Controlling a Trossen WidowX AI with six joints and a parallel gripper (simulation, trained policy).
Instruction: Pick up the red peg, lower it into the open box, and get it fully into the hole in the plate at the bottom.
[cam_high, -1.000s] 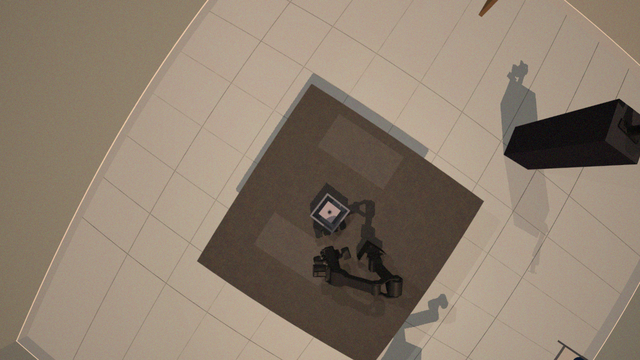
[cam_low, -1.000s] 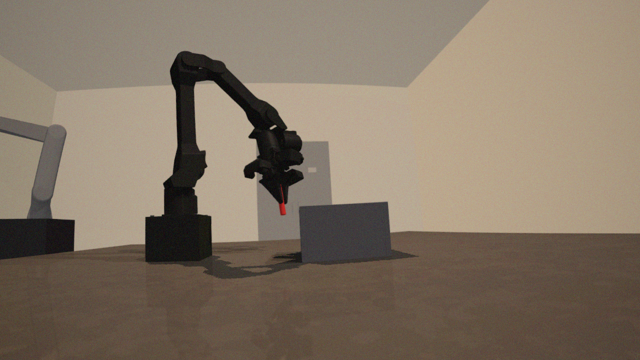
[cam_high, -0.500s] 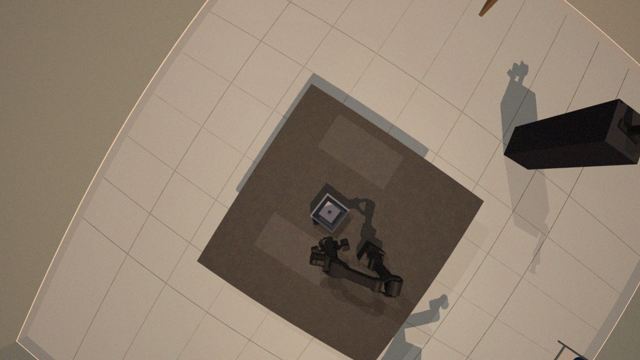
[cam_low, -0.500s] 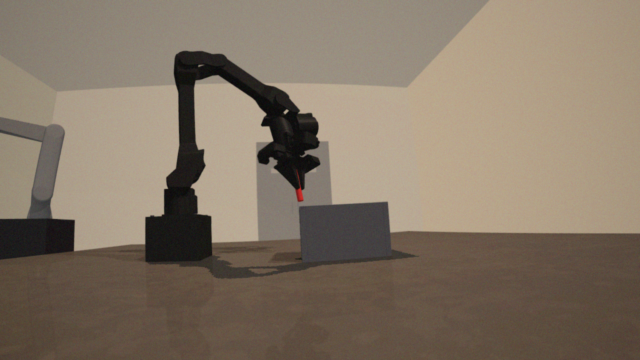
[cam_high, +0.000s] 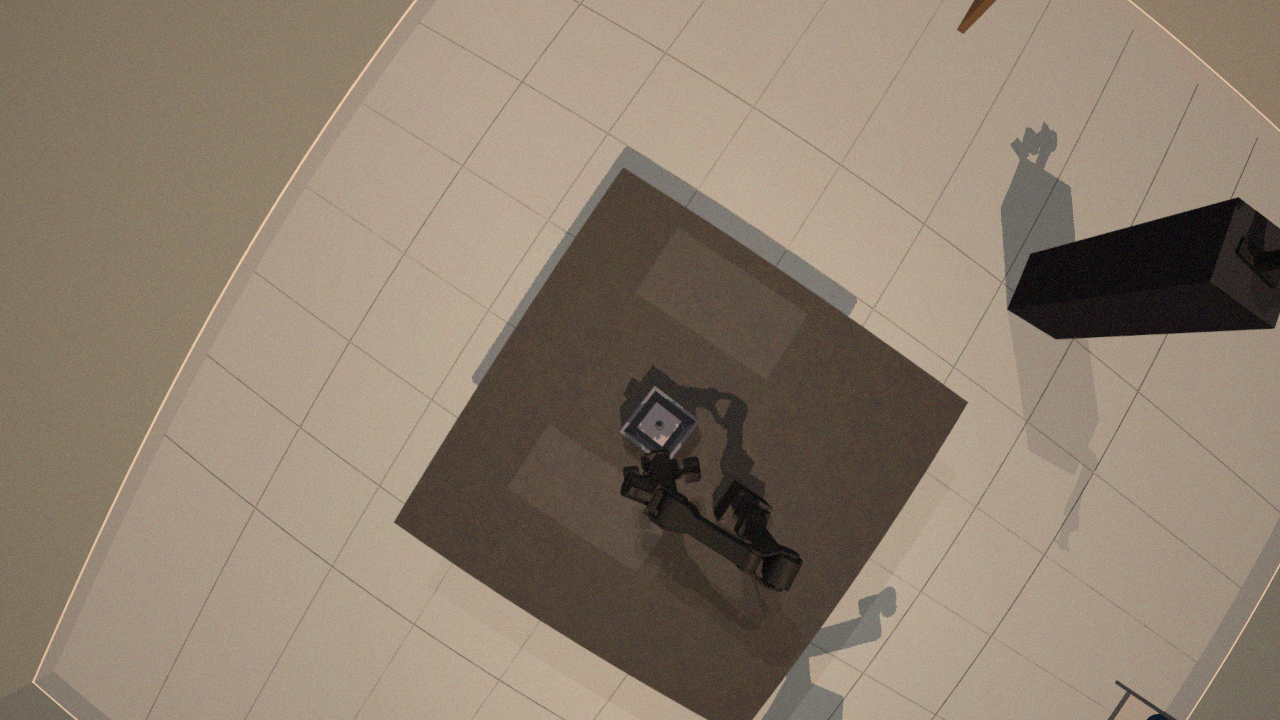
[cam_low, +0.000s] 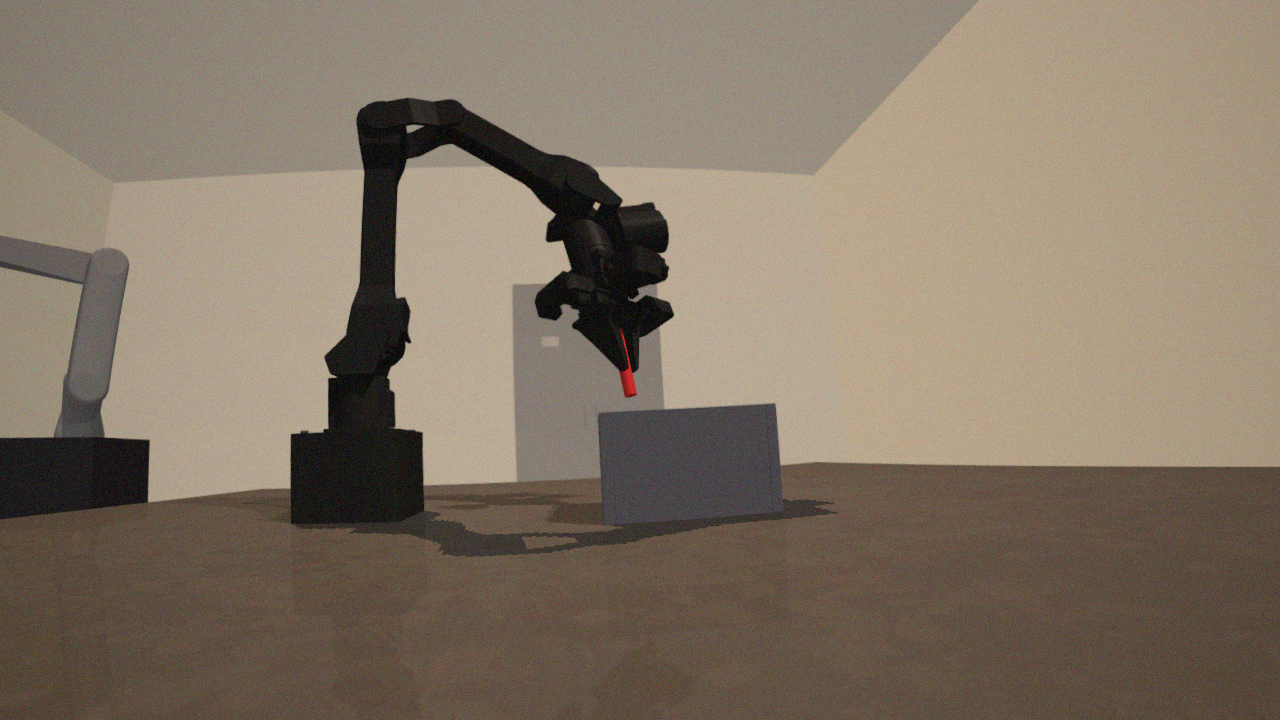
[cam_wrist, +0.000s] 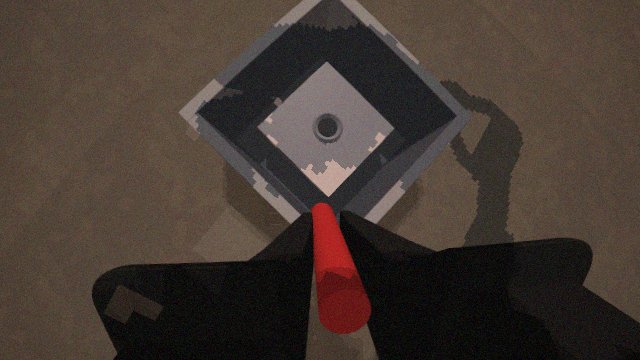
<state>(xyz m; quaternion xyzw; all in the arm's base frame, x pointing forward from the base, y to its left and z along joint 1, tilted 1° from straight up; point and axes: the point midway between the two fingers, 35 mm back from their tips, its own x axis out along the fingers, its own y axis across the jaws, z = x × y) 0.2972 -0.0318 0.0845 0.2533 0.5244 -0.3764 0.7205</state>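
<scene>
Now: gripper tip 1 cm to the right of the red peg and 1 cm below it. Round my gripper tip: pale plate 11 cm below, 7 cm to the right, 3 cm ahead; grey box 13 cm below, 7 cm to the right, 3 cm ahead.
</scene>
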